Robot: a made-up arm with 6 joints.
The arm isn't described. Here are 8 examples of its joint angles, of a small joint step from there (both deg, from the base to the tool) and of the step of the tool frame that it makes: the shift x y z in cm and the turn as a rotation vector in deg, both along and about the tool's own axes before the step.
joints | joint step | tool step
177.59 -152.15 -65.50 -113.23 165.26 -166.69 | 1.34 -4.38 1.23 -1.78 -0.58 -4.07 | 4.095 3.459 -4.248 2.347 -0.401 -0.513
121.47 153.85 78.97 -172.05 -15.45 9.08 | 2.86 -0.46 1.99 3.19 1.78 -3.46 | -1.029 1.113 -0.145 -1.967 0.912 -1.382
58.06 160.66 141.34 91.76 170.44 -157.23 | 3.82 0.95 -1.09 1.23 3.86 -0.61 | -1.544 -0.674 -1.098 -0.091 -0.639 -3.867
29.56 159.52 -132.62 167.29 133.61 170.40 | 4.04 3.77 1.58 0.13 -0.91 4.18 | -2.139 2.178 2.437 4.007 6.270 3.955
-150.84 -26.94 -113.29 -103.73 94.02 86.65 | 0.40 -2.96 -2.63 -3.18 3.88 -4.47 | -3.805 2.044 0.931 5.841 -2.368 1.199
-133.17 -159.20 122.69 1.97 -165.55 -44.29 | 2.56 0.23 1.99 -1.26 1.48 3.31 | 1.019 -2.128 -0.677 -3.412 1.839 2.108
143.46 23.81 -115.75 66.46 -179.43 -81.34 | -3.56 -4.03 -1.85 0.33 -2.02 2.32 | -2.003 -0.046 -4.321 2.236 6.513 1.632
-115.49 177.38 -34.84 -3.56 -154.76 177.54 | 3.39 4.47 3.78 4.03 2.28 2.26 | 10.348 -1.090 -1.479 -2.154 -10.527 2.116
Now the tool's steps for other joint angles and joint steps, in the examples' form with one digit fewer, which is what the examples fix.
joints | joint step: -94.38 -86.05 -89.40 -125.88 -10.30 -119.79 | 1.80 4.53 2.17 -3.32 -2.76 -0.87
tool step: -4.64 -6.73 -5.97 8.96 -2.17 -4.76
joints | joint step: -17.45 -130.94 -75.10 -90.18 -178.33 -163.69 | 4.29 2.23 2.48 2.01 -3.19 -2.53
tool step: 2.72 -4.85 2.83 -3.31 5.91 -0.60
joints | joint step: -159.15 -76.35 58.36 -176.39 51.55 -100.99 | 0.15 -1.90 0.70 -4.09 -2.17 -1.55
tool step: -0.05 2.91 0.47 0.33 3.17 -4.07
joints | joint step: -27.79 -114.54 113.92 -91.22 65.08 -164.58 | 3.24 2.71 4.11 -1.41 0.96 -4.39
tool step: -0.48 -5.45 4.32 4.24 -1.58 -9.83
